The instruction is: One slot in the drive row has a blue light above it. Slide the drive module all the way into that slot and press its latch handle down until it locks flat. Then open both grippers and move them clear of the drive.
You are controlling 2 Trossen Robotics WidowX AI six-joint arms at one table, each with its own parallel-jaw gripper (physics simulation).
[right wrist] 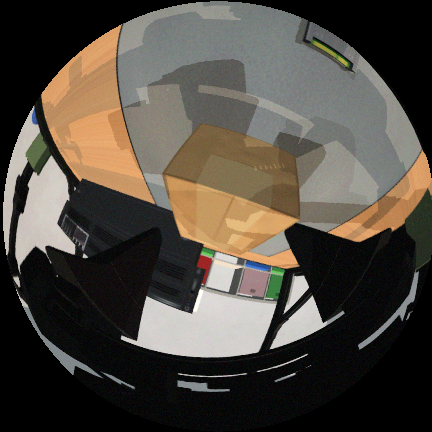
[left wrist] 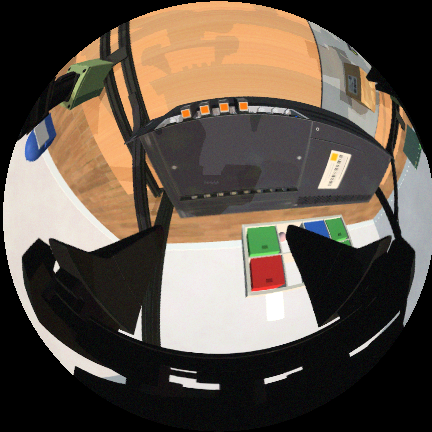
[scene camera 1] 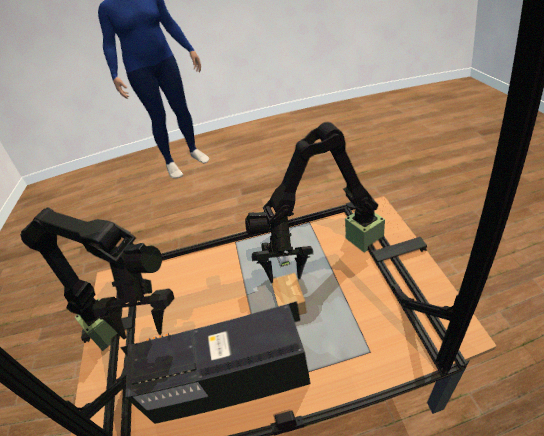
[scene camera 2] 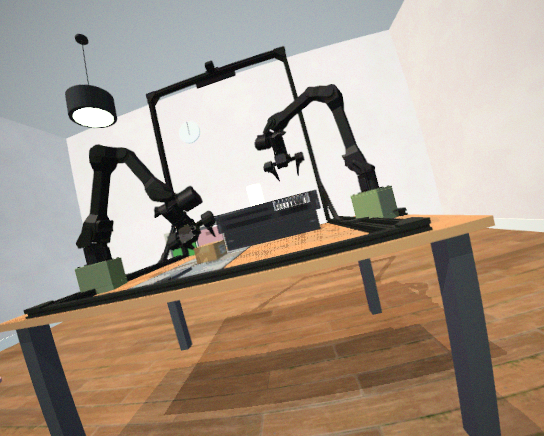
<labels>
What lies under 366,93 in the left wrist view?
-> A cardboard box.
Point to a cardboard box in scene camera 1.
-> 286,288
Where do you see a grey mat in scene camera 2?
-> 220,263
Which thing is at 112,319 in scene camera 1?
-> My left gripper.
</labels>
